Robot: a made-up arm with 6 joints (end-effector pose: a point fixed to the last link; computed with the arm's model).
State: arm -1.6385 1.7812 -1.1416 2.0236 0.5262 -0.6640
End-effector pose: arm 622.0 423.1 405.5 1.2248 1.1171 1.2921
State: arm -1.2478 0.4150 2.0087 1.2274 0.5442 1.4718
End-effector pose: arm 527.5 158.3 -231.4 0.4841 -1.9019 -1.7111
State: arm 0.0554 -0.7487 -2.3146 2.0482 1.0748 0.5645
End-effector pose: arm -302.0 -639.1 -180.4 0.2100 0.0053 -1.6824
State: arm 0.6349 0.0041 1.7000 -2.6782 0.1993 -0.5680
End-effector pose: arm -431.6 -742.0 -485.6 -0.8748 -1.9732 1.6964
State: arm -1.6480 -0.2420 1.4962 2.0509 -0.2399 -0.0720
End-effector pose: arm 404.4 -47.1 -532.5 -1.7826 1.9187 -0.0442
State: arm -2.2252 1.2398 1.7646 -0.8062 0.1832 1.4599
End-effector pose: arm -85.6 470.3 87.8 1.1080 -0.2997 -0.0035
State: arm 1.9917 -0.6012 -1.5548 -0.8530 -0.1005 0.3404
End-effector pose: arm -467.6 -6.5 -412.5 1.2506 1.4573 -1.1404
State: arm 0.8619 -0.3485 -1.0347 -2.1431 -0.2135 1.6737
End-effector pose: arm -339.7 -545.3 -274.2 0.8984 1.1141 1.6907
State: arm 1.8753 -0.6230 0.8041 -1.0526 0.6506 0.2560
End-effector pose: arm -470.3 145.0 -241.1 -0.1733 0.1579 1.1455
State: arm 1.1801 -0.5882 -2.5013 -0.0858 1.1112 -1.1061
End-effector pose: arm -867.6 -334.7 -206.8 0.2512 -1.5378 1.3096
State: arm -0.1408 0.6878 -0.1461 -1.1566 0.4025 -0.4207
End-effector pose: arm 445.6 -536.7 -305.3 -2.2750 0.1882 0.3743
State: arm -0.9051 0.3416 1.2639 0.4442 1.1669 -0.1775
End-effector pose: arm 426.9 -235.6 -365.5 2.2715 0.0746 -2.0049
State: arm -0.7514 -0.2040 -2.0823 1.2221 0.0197 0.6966
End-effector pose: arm 284.0 -535.8 -131.6 0.4839 -0.5588 -0.3581
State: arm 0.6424 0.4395 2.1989 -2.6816 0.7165 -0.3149
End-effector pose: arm -241.6 -878.4 -386.8 0.2330 2.6233 -1.4986
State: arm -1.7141 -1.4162 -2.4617 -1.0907 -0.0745 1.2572
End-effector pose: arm 333.7 -266.9 -17.9 -1.8938 1.2448 1.3361
